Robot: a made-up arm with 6 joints. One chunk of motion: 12 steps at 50 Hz.
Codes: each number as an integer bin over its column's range. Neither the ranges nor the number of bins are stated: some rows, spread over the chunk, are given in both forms.
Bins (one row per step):
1: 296 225 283 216 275 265
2: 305 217 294 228 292 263
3: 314 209 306 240 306 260
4: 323 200 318 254 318 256
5: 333 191 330 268 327 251
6: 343 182 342 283 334 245
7: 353 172 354 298 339 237
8: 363 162 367 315 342 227
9: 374 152 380 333 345 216
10: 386 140 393 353 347 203
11: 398 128 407 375 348 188
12: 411 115 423 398 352 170
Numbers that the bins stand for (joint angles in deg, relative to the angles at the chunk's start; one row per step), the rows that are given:
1: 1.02 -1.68 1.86 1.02 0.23 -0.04
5: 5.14 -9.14 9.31 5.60 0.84 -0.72
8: 8.49 -15.49 15.17 9.74 1.02 -1.89
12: 13.85 -25.79 24.05 17.05 1.13 -4.68
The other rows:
2: 2.02 -3.44 3.60 2.08 0.43 -0.13
3: 3.03 -5.19 5.50 3.14 0.59 -0.28
4: 4.03 -7.16 7.41 4.37 0.73 -0.48
6: 6.26 -11.11 11.21 6.92 0.92 -1.01
7: 7.38 -13.30 13.11 8.24 0.98 -1.41
9: 9.72 -17.68 17.23 11.32 1.05 -2.43
10: 11.06 -20.32 19.30 13.09 1.07 -3.07
11: 12.40 -22.95 21.51 15.02 1.09 -3.80

